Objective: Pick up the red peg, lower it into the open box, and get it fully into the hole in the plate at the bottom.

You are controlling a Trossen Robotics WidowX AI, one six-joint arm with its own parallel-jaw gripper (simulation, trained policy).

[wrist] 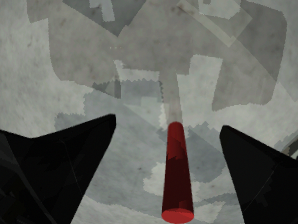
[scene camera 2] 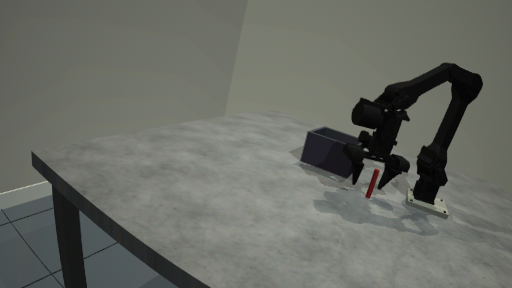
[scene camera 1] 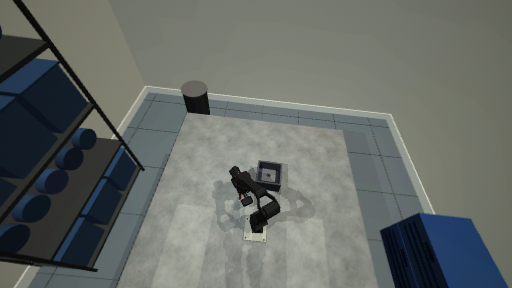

Path:
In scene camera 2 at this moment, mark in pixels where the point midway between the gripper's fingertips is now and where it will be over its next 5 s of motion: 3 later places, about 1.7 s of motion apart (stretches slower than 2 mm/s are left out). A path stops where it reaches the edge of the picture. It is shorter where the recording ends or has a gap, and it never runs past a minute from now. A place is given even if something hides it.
The gripper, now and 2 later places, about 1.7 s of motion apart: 366, 186; 356, 138; 336, 146

